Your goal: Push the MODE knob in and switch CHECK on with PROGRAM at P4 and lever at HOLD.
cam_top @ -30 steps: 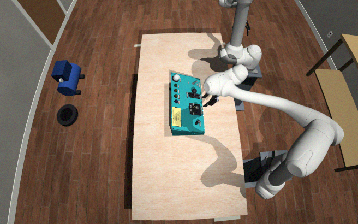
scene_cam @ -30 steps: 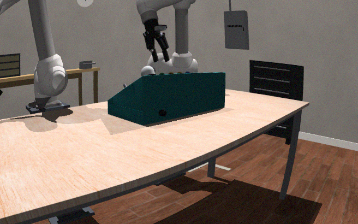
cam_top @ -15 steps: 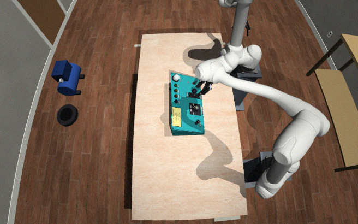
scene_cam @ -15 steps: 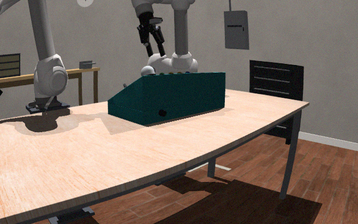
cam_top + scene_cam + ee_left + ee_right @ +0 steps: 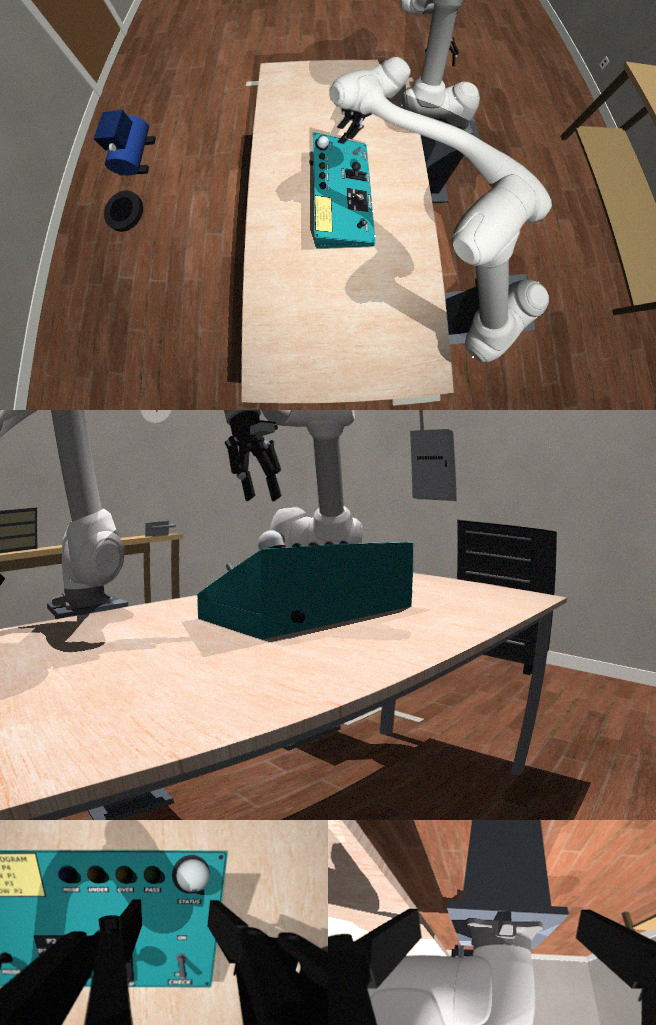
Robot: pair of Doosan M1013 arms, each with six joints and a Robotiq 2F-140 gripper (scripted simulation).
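Now: left hand 180 mm above the lever, 100 mm to the right of it and 50 mm past it. From my left hand the other things lie so: check toggle (200 mm below, 70 mm behind, 20 mm to the right); mode knob (340 mm to the left, 200 mm below, 40 mm behind).
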